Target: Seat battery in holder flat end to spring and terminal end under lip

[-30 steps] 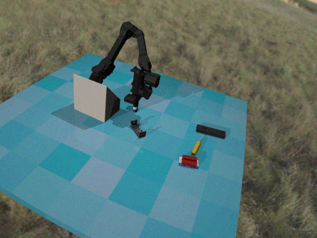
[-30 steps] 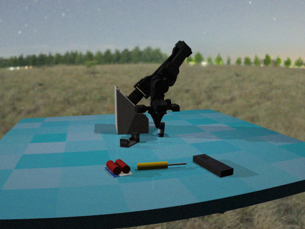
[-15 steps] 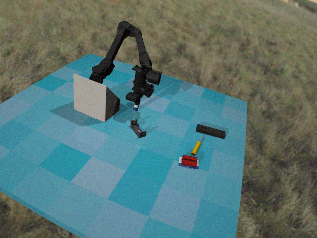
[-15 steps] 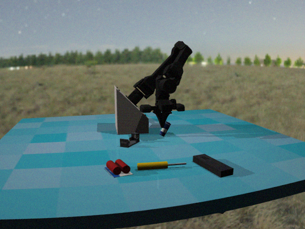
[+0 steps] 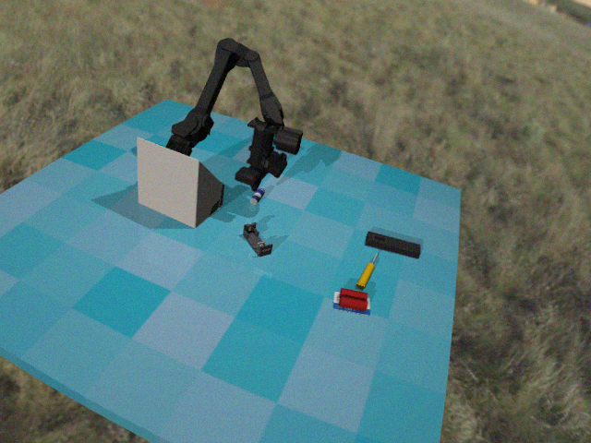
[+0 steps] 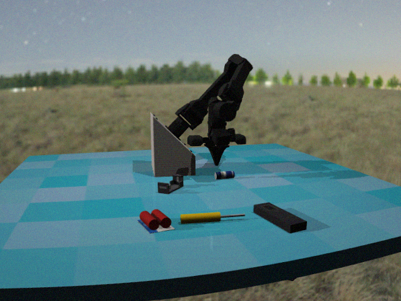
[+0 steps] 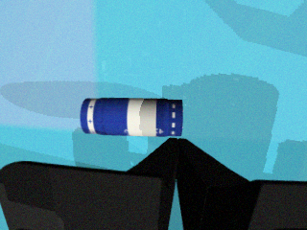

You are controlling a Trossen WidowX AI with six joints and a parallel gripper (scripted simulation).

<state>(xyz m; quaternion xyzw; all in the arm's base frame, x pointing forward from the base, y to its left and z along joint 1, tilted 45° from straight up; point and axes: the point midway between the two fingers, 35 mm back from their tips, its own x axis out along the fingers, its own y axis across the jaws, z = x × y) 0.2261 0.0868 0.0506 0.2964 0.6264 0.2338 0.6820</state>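
Right now my gripper tip is 30 mm to the right of the grey battery and 30 mm above it. Round my gripper tip: black bar: 430 mm ahead, 30 mm below; small card: 360 mm ahead, 270 mm to the right, 40 mm below; yellow-handled screwdriver: 380 mm ahead, 130 mm to the right, 40 mm below.
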